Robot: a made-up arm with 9 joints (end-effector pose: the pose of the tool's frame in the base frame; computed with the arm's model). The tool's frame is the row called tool. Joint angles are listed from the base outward.
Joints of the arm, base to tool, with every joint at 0 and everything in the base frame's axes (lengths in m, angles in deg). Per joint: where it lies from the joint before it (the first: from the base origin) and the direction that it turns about. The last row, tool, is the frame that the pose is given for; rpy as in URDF.
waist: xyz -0.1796 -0.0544 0.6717 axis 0 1 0
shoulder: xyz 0.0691 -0.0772 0.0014 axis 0 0 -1
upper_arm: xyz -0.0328 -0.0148 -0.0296 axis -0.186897 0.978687 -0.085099
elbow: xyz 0.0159 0.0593 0.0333 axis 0 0 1
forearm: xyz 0.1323 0.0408 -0.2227 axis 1 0 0
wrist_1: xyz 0.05 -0.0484 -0.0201 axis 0 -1 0
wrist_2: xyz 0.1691 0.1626 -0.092 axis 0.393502 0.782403 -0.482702
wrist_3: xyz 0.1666 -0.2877 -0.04 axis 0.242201 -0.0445 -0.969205
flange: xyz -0.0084 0.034 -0.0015 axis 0 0 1
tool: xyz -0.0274 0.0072 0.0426 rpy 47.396 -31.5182 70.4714
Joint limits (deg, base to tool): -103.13..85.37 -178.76..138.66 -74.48..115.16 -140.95..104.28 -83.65..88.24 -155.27..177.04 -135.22..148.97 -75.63..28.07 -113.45..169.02
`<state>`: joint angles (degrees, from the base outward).
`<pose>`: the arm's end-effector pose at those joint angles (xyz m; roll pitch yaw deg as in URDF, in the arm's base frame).
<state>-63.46 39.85 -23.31 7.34 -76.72 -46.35 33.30 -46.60 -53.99</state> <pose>-0.0701 -0.4141 0.7549 59.26 -29.16 -46.42</pose>
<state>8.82 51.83 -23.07 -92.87 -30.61 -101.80 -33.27 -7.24 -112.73</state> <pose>-0.2470 -0.1558 0.1139 7.32 33.27 -161.88</pose>
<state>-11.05 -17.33 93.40 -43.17 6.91 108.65 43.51 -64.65 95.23</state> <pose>0.0010 -0.4594 0.6079 113.66 -35.17 178.95</pose>
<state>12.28 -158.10 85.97 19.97 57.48 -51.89 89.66 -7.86 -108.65</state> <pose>0.1683 -0.4366 0.5344 -134.79 -6.95 -10.28</pose>
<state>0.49 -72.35 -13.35 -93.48 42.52 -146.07 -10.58 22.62 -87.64</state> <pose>-0.2581 0.0944 0.2914 139.63 61.38 96.72</pose>
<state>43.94 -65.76 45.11 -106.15 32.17 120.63 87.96 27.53 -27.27</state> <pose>0.0305 -0.4709 0.5445 78.05 -62.11 -23.98</pose>
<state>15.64 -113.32 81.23 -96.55 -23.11 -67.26 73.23 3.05 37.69</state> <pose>-0.0430 -0.4686 0.6324 43.12 8.10 -9.59</pose>
